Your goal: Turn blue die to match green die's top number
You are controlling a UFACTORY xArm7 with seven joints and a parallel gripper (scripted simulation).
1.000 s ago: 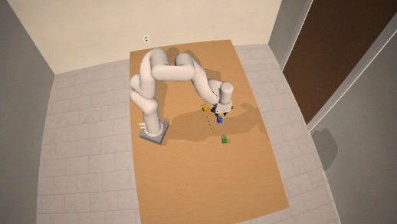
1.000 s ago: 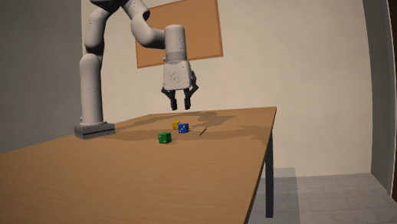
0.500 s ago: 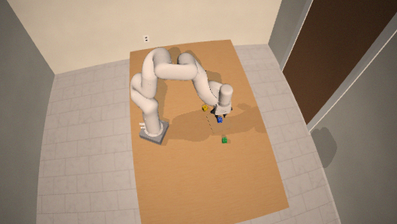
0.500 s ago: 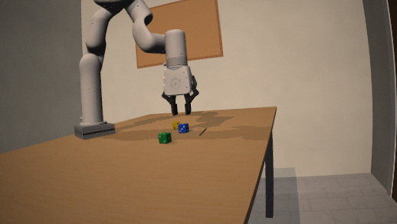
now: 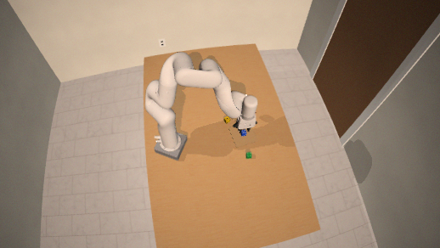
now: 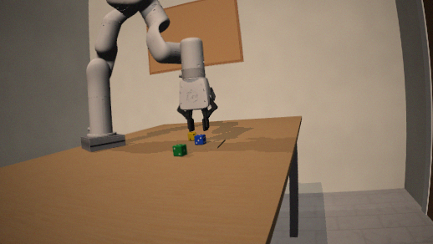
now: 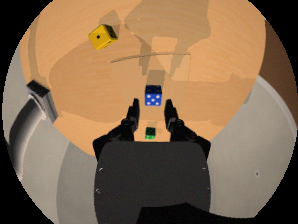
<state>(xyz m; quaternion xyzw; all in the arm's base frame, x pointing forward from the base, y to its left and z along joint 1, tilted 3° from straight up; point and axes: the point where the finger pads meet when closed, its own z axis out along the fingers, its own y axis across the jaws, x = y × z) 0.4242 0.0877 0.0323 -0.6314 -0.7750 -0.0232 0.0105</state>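
Right now the blue die is 50 mm below my hand. The rest, counted from my hand: green die 140 mm to the right, 50 mm below, 30 mm ahead; then yellow die 100 mm behind, 90 mm to the left, 50 mm below.
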